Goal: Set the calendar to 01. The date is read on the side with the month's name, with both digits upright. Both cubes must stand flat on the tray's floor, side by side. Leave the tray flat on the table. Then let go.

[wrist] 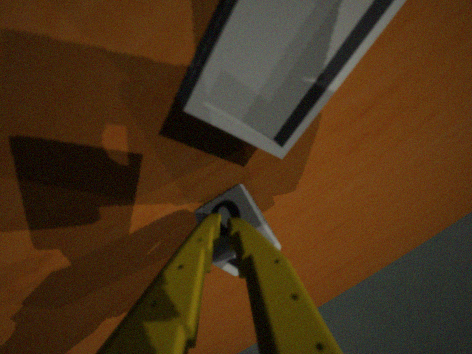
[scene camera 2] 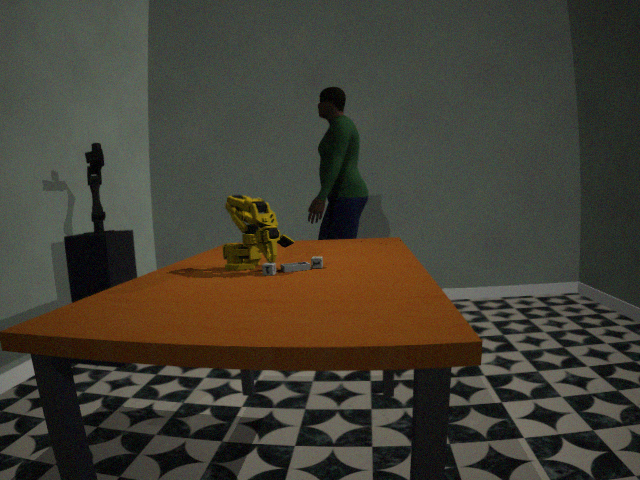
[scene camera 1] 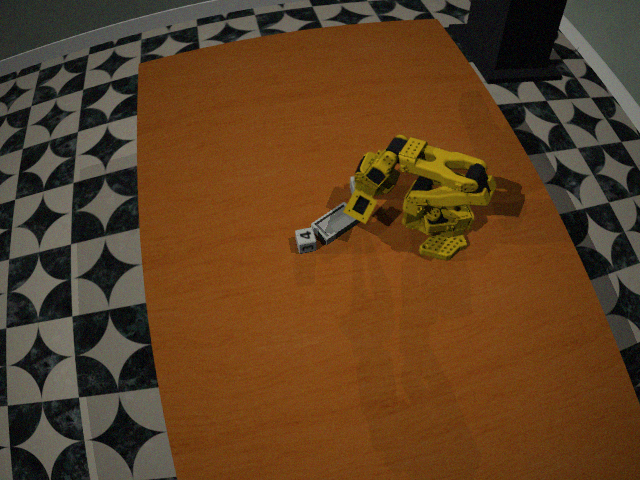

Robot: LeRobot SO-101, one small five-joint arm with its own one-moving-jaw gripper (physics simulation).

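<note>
The pale tray is on the table, with no cube in it. One white cube stands by its end away from the arm, with a sideways 4 on top in scene camera 1. The other cube is outside the tray at the arm's end, mostly hidden by the arm in scene camera 1. In the wrist view it shows a dark rounded digit, partly covered by the jaws. My gripper is shut, tips together, over this cube. Whether they touch is unclear.
The yellow arm's base is on the wooden table, to the right of the tray in scene camera 1. A dark pedestal stands beyond the table. A person in green stands behind it in scene camera 2.
</note>
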